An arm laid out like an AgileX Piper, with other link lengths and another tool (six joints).
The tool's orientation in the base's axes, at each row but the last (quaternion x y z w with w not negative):
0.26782 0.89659 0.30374 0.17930
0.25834 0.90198 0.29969 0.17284
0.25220 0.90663 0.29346 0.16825
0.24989 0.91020 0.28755 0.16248
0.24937 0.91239 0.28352 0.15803
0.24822 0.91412 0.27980 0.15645
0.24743 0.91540 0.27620 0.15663
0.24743 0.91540 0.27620 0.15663
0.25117 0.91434 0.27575 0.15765
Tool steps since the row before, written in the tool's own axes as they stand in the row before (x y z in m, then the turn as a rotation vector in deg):
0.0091 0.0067 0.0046 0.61 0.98 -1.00
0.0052 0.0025 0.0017 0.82 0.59 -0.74
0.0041 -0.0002 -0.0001 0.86 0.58 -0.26
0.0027 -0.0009 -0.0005 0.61 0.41 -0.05
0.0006 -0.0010 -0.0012 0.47 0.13 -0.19
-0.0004 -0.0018 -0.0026 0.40 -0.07 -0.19
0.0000 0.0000 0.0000 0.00 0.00 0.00
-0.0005 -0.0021 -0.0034 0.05 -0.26 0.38
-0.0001 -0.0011 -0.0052 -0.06 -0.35 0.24
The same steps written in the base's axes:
-0.0025 0.0119 -0.0006 -0.60 0.57 1.28
-0.0025 0.0054 -0.0005 -0.79 0.54 0.81
-0.0035 0.0021 -0.0007 -0.61 0.77 0.42
-0.0028 0.0006 -0.0006 -0.38 0.60 0.19
-0.0014 -0.0009 0.0003 -0.42 0.27 0.16
-0.0014 -0.0026 0.0011 -0.44 0.08 0.05
0.0000 0.0000 0.0000 0.00 0.00 0.00
-0.0018 -0.0032 0.0016 0.02 0.00 -0.46
-0.0025 -0.0031 0.0035 0.02 -0.18 -0.39

